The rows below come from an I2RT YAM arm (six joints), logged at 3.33 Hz.
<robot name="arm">
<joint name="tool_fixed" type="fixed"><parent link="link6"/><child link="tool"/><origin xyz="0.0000 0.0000 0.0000" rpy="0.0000 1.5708 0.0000"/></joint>
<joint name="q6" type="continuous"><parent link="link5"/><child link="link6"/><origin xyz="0.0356 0.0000 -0.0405"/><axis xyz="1 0 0"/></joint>
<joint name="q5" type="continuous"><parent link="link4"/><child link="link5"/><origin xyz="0.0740 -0.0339 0.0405"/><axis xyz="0 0 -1"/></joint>
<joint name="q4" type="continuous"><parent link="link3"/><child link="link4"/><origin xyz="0.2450 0.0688 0.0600"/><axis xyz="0 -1 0"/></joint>
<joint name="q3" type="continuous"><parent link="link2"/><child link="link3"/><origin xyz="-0.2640 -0.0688 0.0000"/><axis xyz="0 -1 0"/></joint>
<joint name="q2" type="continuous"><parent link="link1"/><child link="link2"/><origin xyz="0.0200 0.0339 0.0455"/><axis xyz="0 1 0"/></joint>
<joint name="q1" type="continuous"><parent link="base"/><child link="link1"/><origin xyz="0.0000 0.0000 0.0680"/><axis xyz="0 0 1"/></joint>
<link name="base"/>
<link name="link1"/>
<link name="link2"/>
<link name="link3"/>
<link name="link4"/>
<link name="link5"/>
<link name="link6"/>
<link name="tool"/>
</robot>
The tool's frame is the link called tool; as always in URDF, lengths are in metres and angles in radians. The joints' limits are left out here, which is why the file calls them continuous.
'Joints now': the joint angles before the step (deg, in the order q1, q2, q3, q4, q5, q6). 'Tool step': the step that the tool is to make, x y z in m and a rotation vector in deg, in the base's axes. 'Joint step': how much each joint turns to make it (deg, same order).
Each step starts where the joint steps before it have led.
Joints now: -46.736, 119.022, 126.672, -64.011, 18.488, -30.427
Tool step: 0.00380, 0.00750, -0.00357, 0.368, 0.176, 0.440
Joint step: 1.048, -0.994, -2.256, 0.680, 0.228, 0.610
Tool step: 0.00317, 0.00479, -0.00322, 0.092, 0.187, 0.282
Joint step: 0.758, -0.555, -1.553, 0.677, 0.316, 0.383
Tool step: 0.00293, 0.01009, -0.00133, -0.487, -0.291, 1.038
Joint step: 1.236, -1.929, -3.333, 1.923, 0.230, 0.092
